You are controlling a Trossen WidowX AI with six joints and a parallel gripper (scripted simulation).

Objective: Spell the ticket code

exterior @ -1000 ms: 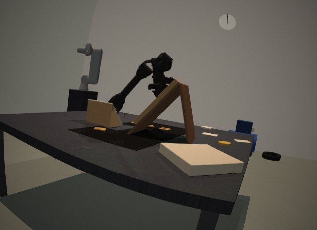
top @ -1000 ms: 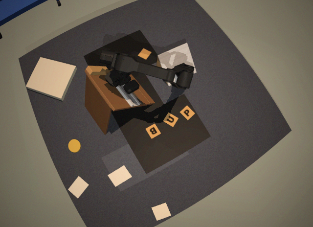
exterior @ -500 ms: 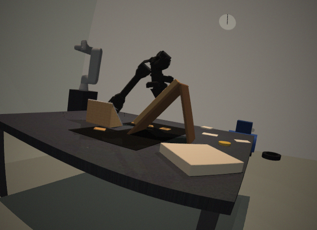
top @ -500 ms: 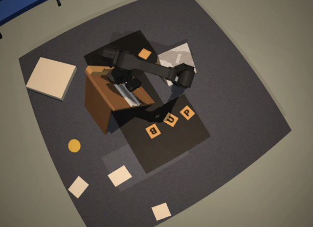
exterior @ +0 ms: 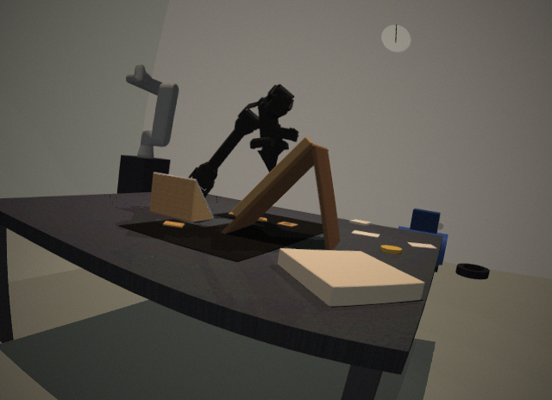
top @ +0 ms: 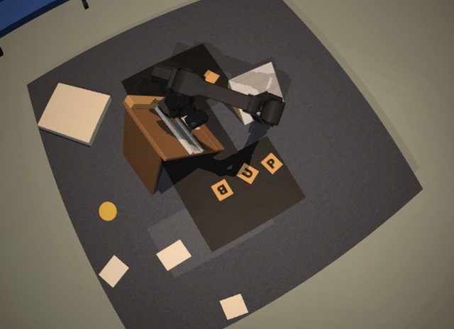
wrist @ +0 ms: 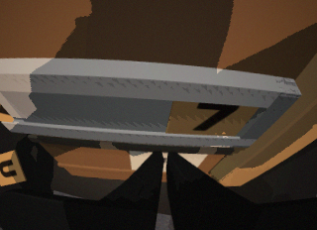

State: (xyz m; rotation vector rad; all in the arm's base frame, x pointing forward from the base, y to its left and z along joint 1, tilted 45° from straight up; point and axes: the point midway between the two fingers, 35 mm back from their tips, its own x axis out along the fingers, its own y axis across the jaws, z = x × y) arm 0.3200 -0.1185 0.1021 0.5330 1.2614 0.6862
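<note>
Now: gripper tip 30 mm to the left of the letter tile, 30 mm short of it and 20 mm above it. The rest, counted from my gripper tip: white ticket 100 mm below, 30 mm behind, 20 mm to the right; dark mat 180 mm below, 120 mm behind, 20 mm to the left; yellow disc 370 mm ahead, 170 mm below, 130 mm to the left.
</note>
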